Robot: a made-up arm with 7 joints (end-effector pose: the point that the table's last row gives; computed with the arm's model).
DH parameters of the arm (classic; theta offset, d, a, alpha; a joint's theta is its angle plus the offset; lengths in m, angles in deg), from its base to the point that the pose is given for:
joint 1: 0 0.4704 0 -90
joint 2: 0 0 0 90
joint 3: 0 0.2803 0.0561 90
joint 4: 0 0 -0.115 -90
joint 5: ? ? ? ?
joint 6: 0 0 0.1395 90
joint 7: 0 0 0 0
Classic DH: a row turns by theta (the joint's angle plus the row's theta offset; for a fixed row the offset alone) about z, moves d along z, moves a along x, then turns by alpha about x.
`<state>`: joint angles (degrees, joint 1 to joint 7).
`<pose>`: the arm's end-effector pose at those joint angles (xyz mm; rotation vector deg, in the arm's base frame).
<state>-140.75 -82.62 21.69 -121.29 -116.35 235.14 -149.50</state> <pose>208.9 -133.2 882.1 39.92 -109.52 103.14</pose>
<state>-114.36 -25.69 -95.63 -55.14 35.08 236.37 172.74</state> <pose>-119.9 443.9 1038.8 19.37 73.80 146.37</pose>
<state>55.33 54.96 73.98 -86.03 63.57 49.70 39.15</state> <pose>-341.7 712.9 607.1 26.98 80.52 -136.57</pose>
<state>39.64 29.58 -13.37 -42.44 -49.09 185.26 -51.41</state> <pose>462.2 438.5 1035.1 24.23 74.29 91.40</pose>
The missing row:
joint 5: 0 0.5353 0 90
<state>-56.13 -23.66 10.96 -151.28 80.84 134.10 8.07</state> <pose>292.7 -442.6 468.9 -71.95 105.28 -29.24</pose>
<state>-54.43 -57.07 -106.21 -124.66 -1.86 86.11 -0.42</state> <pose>-575.2 -303.0 304.0 -40.73 105.46 -48.42</pose>
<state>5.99 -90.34 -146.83 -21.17 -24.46 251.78 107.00</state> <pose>-702.8 -120.5 428.1 -40.28 -22.13 119.65</pose>
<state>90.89 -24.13 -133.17 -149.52 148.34 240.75 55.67</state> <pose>208.4 -198.0 328.5 -76.57 -116.48 9.28</pose>
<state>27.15 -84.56 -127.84 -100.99 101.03 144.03 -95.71</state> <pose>-53.9 -554.6 -7.8 -25.24 113.23 -105.70</pose>
